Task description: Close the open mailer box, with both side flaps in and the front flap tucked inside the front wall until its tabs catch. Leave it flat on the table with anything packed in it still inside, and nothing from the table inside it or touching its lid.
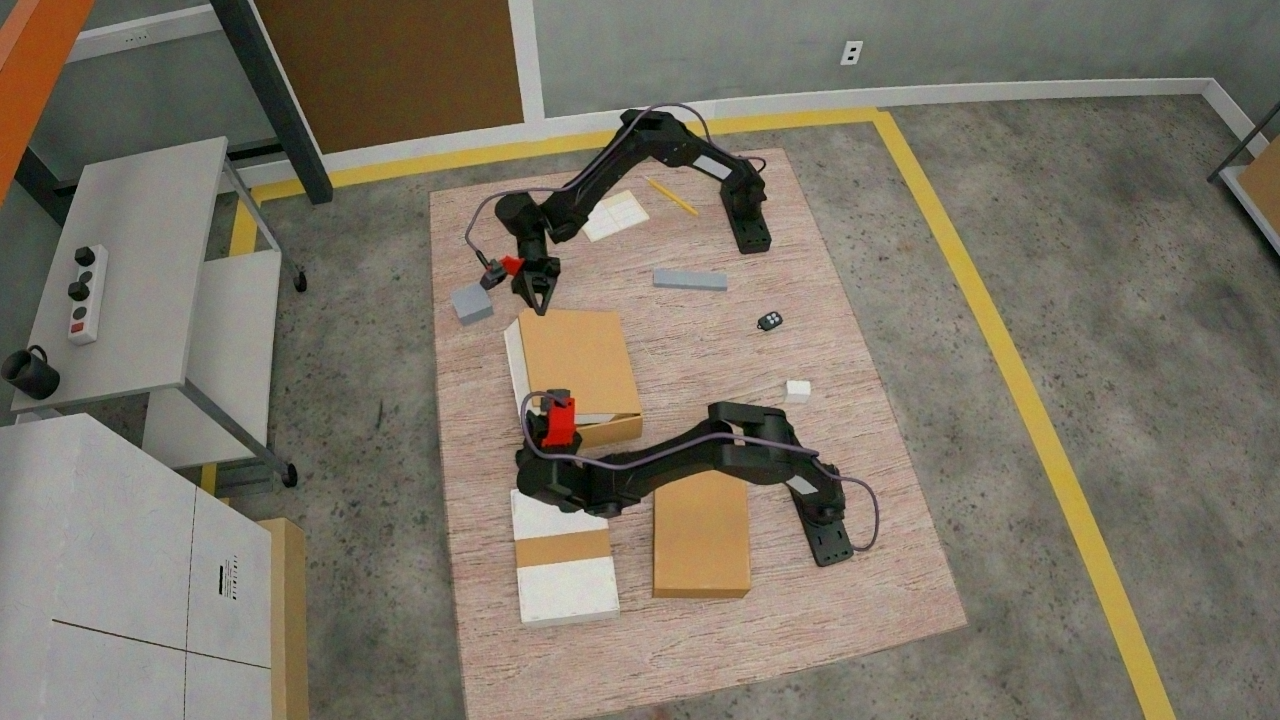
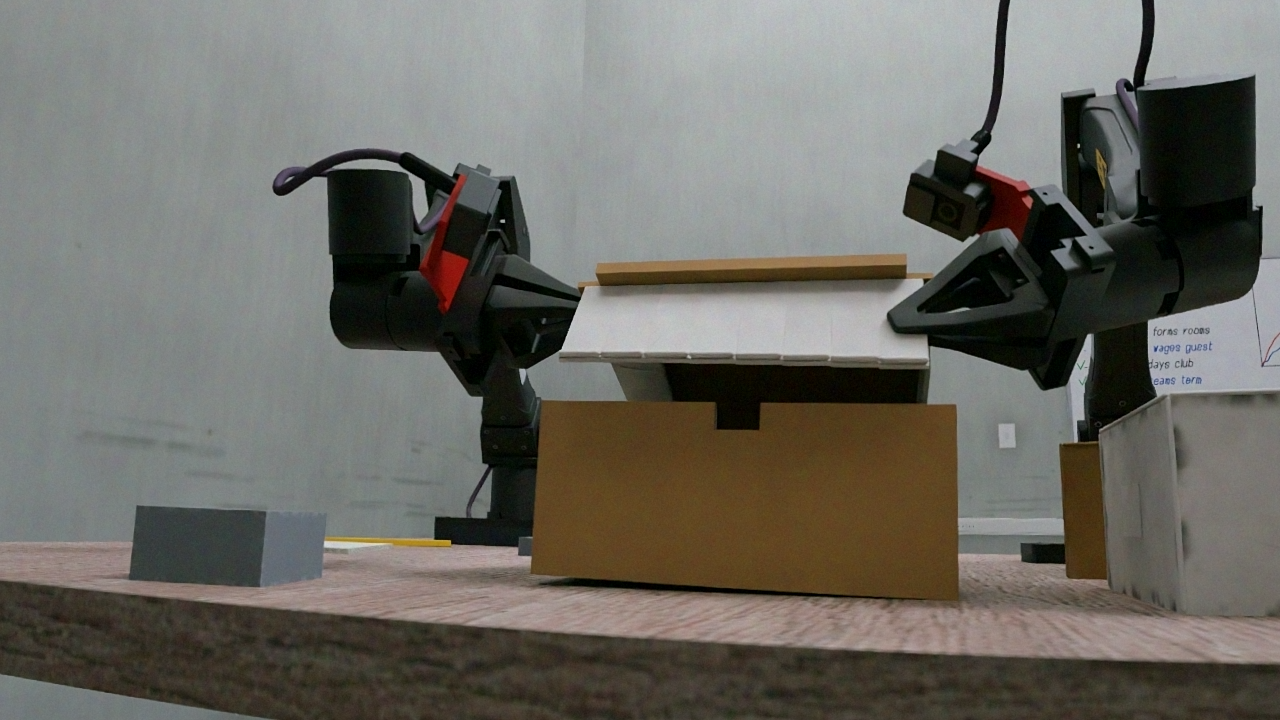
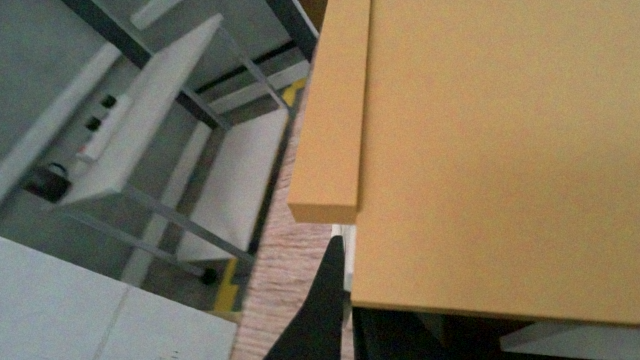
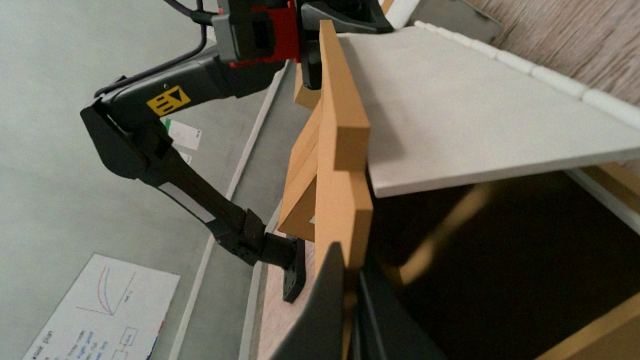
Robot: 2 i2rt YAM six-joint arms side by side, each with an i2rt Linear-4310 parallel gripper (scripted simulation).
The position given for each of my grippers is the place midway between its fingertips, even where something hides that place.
Observation:
In view: my left gripper (image 2: 889, 326), my right gripper (image 1: 540, 316), a grey block (image 2: 229, 547), a grey bar (image 1: 672, 279) and a white box (image 2: 1183, 476).
The grey block also shows in image 1 (image 1: 472, 304). The white box also shows in image 1 (image 1: 565, 569). My left gripper also shows in image 3 (image 3: 347, 248) and in image 4 (image 4: 385, 35). Image 4 misses the grey block: it is out of frame. Image 3 does not show the grey bar: it is out of frame.

